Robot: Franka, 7 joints.
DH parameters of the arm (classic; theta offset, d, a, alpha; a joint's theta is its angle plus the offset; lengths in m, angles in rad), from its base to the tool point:
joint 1: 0 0.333 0 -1.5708
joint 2: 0 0 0 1.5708
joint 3: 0 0.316 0.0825 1.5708
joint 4: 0 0 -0.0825 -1.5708
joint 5: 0 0.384 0 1.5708
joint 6: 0 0 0.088 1.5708
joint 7: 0 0.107 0 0
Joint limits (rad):
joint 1: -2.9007..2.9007
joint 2: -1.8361..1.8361
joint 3: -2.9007..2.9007
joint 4: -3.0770..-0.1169
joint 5: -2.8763..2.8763
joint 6: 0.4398..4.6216
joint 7: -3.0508..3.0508
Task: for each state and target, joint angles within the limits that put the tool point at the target. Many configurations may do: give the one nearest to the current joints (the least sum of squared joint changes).
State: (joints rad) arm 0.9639 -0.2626 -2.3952 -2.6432 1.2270 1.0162 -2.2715
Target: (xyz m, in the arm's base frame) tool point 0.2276 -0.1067 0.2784
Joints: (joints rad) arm 1.1444 -0.3000 -2.1782 -2.8653 1.1775 0.9266 -2.2715
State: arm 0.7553 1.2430 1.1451 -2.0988 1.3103 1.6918 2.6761
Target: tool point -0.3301 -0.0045 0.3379
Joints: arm 1.2023 1.2863 1.3911 -2.7820 1.1984 1.6446 2.6761
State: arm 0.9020 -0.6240 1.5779 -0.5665 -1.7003 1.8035 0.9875
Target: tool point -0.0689 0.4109 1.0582
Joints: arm 0.7941 0.1504 1.3593 -0.7405 -1.7328 2.0023 0.9875
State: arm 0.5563 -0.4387 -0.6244 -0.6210 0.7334 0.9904 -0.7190
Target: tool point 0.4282 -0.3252 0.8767
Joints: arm -0.0202 0.2060 -0.9452 -0.8639 0.6962 1.5563 -0.7190
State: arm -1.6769 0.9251 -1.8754 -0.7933 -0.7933 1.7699 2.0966
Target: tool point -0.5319 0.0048 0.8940
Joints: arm -2.0727 0.7252 -1.8334 -1.0465 -0.7730 1.8386 2.0966
